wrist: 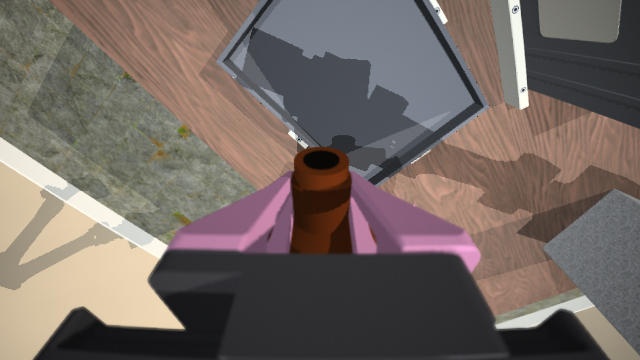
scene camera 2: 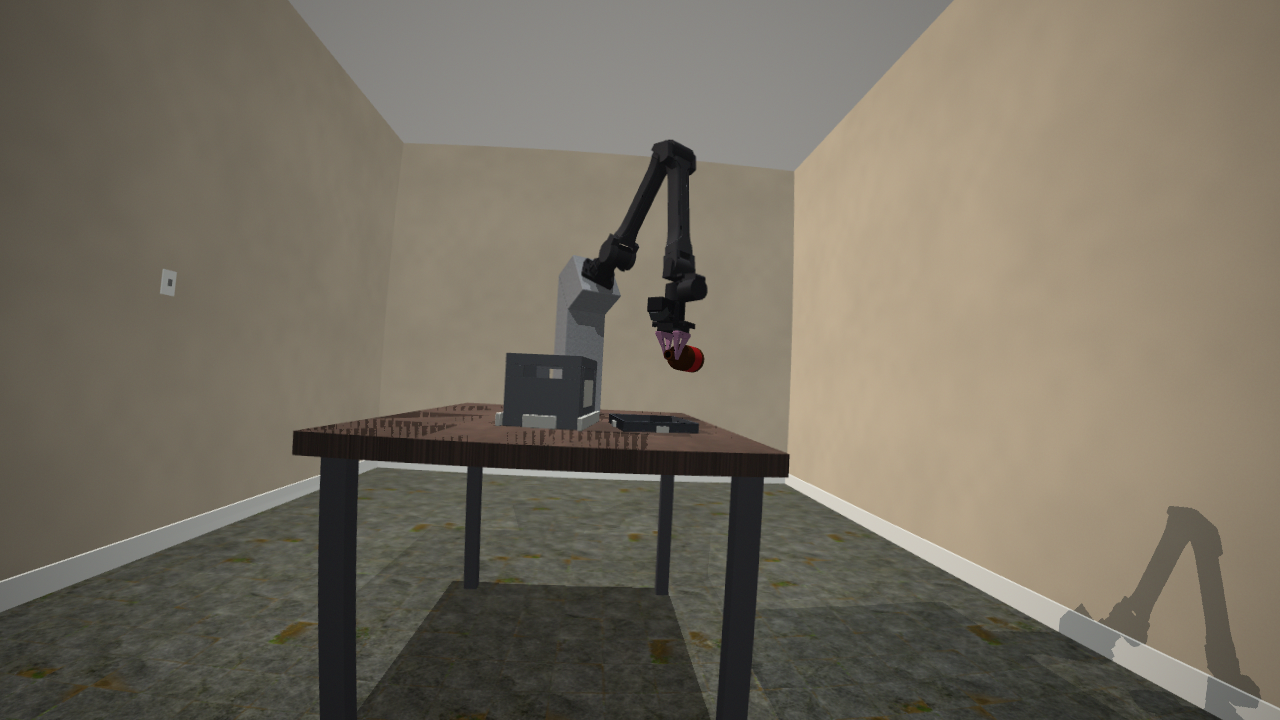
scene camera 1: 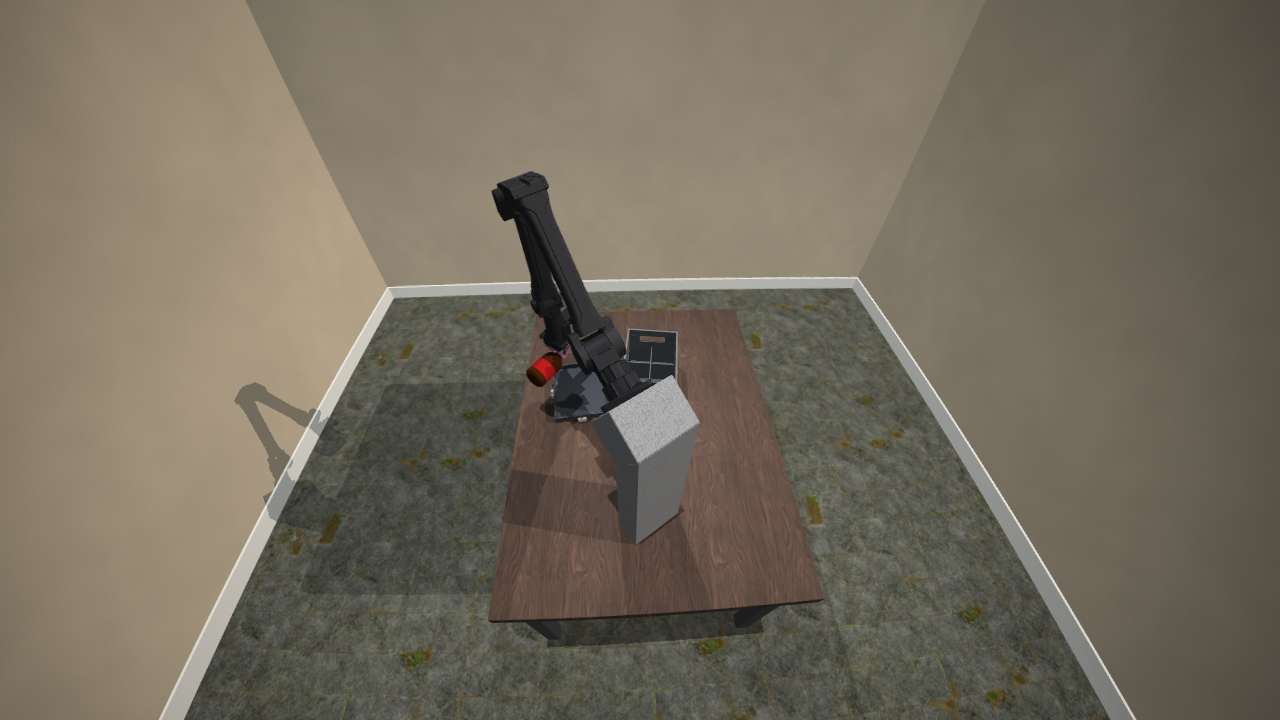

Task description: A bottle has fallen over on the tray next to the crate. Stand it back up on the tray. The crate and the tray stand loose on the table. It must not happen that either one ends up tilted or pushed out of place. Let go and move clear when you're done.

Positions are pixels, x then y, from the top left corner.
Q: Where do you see a dark crate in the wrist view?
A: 580,59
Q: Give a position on a dark crate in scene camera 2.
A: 528,389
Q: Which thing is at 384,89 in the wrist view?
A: A grey tray.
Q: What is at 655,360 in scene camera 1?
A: A dark crate.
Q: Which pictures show the grey tray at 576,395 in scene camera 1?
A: The wrist view, scene camera 2 and scene camera 1: all of them.
